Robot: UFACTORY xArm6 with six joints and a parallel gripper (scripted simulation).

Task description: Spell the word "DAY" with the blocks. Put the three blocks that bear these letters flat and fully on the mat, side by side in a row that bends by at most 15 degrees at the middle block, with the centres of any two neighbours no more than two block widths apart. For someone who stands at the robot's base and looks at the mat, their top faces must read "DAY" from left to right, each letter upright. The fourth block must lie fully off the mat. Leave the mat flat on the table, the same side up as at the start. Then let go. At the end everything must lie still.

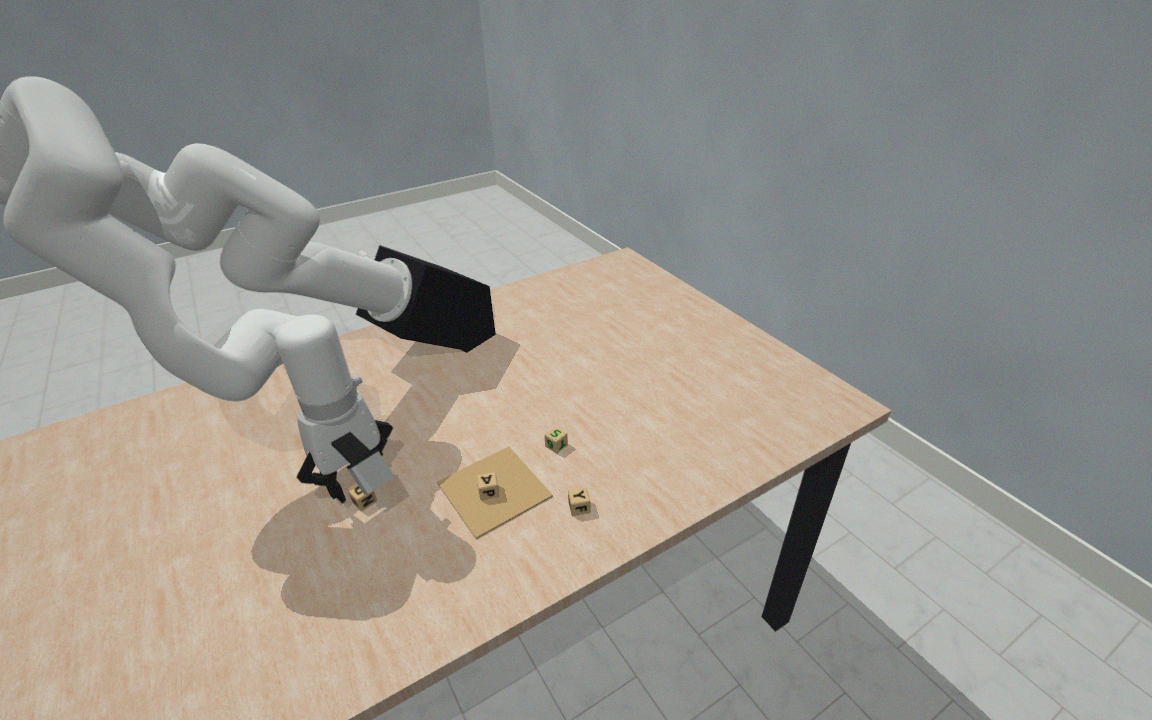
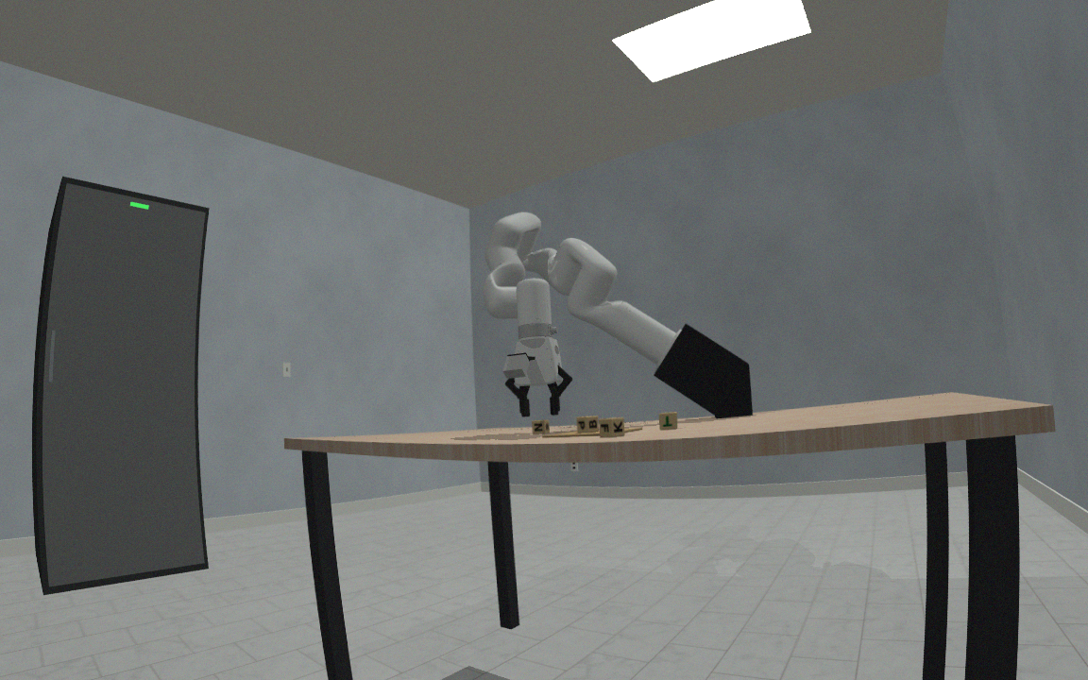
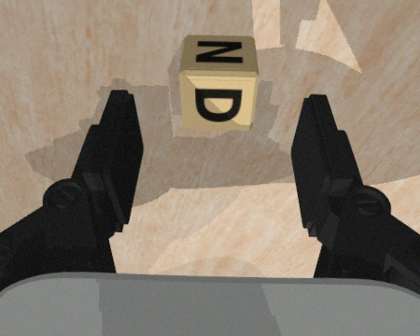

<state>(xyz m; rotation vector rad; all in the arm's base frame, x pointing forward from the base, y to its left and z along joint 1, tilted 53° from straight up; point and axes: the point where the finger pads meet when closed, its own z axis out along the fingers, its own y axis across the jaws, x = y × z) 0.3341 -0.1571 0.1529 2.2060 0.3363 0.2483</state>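
Now: hand 40 mm above the D block. Also, from my hand: mat (180 mm to the left, 110 mm ahead, 50 mm below).
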